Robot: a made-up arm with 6 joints.
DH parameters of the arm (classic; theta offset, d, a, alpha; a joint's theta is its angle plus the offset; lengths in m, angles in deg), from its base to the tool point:
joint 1: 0 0.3 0 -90
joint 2: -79.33 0 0.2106 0
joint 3: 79.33 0 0.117 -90
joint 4: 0 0.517 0 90
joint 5: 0 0 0.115 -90
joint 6: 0 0.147 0 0
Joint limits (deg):
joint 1: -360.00..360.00
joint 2: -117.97..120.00
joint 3: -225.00..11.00
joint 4: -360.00..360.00
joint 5: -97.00..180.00
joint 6: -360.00..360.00
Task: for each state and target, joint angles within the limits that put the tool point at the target. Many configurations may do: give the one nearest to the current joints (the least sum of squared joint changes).
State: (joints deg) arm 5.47 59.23 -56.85 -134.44 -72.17 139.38
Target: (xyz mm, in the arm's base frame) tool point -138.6 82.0 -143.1
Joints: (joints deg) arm 17.83 85.65 -51.44 -139.74 -49.50 139.38
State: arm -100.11 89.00 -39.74 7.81 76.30 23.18
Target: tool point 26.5 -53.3 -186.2
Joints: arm -101.09 54.90 -45.73 12.16 105.34 23.18
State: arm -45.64 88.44 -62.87 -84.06 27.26 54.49
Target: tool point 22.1 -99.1 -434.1
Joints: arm -57.45 88.48 -70.12 -84.98 48.79 54.49
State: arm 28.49 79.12 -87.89 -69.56 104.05 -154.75
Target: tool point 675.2 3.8 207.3
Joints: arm 15.52 42.41 -101.67 -71.73 124.85 -154.75
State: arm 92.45 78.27 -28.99 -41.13 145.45 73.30
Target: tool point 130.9 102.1 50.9
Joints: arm 77.69 36.87 -28.57 -50.34 170.42 73.30
